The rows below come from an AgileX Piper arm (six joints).
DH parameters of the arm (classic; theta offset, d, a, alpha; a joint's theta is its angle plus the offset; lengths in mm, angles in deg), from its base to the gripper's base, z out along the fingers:
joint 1: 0 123 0 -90
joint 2: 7.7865 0 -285 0
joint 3: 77.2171 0 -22 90
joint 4: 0 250.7 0 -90
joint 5: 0 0 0 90
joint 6: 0 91 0 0
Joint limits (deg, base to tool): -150..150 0..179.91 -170..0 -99.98..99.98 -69.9..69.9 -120..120
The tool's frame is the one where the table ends.
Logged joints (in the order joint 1, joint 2, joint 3, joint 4, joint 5, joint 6), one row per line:
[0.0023 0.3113 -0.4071 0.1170 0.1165 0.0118]
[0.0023 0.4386 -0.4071 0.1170 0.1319 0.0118]
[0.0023 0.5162 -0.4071 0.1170 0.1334 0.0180]
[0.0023 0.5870 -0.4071 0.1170 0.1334 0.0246]
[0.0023 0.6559 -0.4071 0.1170 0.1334 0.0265]
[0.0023 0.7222 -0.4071 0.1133 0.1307 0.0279]
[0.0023 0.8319 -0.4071 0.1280 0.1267 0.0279]
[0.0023 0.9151 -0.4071 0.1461 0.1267 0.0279]
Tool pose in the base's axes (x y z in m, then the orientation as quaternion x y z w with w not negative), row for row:
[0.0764 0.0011 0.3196 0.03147 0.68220 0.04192 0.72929]
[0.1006 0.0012 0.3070 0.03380 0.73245 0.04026 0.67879]
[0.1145 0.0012 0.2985 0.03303 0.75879 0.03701 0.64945]
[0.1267 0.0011 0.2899 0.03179 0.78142 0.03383 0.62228]
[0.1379 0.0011 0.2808 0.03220 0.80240 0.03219 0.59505]
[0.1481 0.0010 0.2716 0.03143 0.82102 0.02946 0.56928]
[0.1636 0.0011 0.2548 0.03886 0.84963 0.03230 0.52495]
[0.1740 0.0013 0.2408 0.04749 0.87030 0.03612 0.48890]
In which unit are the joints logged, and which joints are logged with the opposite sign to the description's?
The joints are logged in radians. Opposite sign: joint 1, joint 6.
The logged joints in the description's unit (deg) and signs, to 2 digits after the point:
[-0.13 17.84 -23.33 6.70 6.67 -0.68]
[-0.13 25.13 -23.33 6.70 7.56 -0.68]
[-0.13 29.58 -23.33 6.70 7.64 -1.03]
[-0.13 33.63 -23.33 6.70 7.64 -1.41]
[-0.13 37.58 -23.33 6.70 7.64 -1.52]
[-0.13 41.38 -23.33 6.49 7.49 -1.60]
[-0.13 47.66 -23.33 7.33 7.26 -1.60]
[-0.13 52.43 -23.33 8.37 7.26 -1.60]

